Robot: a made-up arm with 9 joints.
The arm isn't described. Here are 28 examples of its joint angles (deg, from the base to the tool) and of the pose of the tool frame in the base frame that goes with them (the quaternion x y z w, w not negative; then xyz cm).
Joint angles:
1: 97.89 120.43 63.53 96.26 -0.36 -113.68 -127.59 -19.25 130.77
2: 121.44 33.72 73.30 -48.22 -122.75 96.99 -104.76 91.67 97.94
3: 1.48 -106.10 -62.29 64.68 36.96 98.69 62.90 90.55 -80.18
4: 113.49 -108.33 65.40 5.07 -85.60 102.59 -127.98 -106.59 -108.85
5: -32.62 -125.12 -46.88 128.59 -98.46 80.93 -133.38 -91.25 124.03
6: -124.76 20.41 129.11 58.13 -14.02 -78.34 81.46 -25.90 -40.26
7: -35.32 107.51 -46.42 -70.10 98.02 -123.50 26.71 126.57 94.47
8: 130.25 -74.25 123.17 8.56 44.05 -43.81 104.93 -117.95 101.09
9: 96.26 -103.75 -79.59 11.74 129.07 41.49 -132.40 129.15 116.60
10: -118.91 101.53 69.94 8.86 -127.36 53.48 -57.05 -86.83 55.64
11: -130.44 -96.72 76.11 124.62 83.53 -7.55 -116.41 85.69 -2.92
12: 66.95 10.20 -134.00 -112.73 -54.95 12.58 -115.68 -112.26 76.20
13: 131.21 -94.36 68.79 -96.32 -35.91 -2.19 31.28 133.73 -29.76
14: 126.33 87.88 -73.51 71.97 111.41 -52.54 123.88 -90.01 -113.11
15: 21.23 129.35 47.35 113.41 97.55 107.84 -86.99 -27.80 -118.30
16: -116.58 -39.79 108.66 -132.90 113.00 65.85 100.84 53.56 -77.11
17: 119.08 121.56 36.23 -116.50 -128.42 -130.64 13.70 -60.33 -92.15
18: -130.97 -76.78 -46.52 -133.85 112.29 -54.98 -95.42 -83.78 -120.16
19: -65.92 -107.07 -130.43 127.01 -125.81 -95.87 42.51 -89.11 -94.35
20: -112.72 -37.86 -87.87 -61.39 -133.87 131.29 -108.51 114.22 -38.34
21: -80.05 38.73 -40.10 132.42 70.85 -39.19 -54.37 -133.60 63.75
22: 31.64 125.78 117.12 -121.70 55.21 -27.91 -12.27 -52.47 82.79
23: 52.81 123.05 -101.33 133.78 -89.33 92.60 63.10 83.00 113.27
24: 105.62 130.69 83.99 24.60 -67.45 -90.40 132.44 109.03 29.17
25: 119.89 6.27 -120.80 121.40 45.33 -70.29 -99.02 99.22 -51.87
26: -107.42 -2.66 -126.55 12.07 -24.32 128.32 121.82 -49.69 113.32
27: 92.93 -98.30 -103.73 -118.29 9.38 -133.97 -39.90 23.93 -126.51
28: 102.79 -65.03 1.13 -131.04 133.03 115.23 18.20 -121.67 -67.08
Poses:
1: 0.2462 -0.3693 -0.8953 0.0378 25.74 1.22 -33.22
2: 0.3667 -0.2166 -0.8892 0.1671 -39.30 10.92 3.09
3: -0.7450 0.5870 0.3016 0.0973 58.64 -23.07 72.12
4: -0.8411 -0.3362 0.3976 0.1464 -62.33 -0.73 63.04
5: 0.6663 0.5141 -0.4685 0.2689 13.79 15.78 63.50
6: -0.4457 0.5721 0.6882 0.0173 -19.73 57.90 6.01
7: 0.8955 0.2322 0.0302 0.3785 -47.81 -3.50 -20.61
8: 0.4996 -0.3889 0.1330 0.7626 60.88 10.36 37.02
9: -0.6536 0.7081 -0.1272 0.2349 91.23 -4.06 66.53
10: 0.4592 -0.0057 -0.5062 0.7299 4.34 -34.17 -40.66
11: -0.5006 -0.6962 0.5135 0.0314 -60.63 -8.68 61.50
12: 0.4837 -0.5937 -0.0725 0.6389 81.09 -45.36 48.79
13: -0.5056 -0.7631 -0.0743 0.3956 -20.24 -3.79 10.92
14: -0.1921 0.3171 0.6981 0.6126 51.90 3.62 26.28
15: -0.7090 -0.5748 -0.3683 0.1769 49.59 -39.26 -35.81
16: -0.7658 0.4998 -0.2671 0.3040 -42.70 40.27 30.86
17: -0.2321 -0.8226 0.0641 0.5151 -13.80 8.64 6.30
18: 0.0310 0.0759 -0.5135 0.8542 -66.18 34.44 49.38
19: 0.5200 -0.7315 -0.3523 0.2654 -40.21 -23.53 17.31
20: -0.3366 -0.1033 0.2174 0.9104 -86.96 -16.12 75.48
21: 0.4534 0.7863 -0.4158 0.0562 -72.99 30.06 15.76
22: 0.1174 -0.1708 -0.6782 0.7050 22.42 -54.68 10.34
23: -0.7853 -0.4688 0.2043 0.3491 7.67 22.49 -6.62
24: -0.1898 0.7823 -0.5158 0.2933 14.88 -21.91 36.81
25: 0.5605 -0.6720 0.3622 0.3210 67.96 -12.27 -0.21
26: -0.0146 -0.2666 0.6426 0.7182 -55.85 63.38 -0.56
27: 0.9017 -0.1435 -0.2761 0.3000 18.27 16.01 30.95
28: 0.8785 -0.1620 -0.3586 0.2707 -8.23 22.18 -28.32
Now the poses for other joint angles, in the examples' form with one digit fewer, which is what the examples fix.
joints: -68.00 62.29 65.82 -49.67 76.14 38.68 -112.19 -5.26 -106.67
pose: 0.886 0.092 -0.039 0.452 -40.7 -9.9 30.3
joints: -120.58 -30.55 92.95 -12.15 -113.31 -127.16 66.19 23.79 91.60
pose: 0.351 -0.807 0.268 0.392 -8.0 -3.3 23.1
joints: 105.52 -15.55 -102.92 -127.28 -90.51 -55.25 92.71 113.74 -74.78
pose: 0.030 -0.701 0.236 0.672 40.7 -30.1 35.4
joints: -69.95 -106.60 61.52 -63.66 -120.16 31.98 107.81 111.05 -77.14
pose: -0.282 -0.316 0.453 0.784 4.8 -42.9 50.2
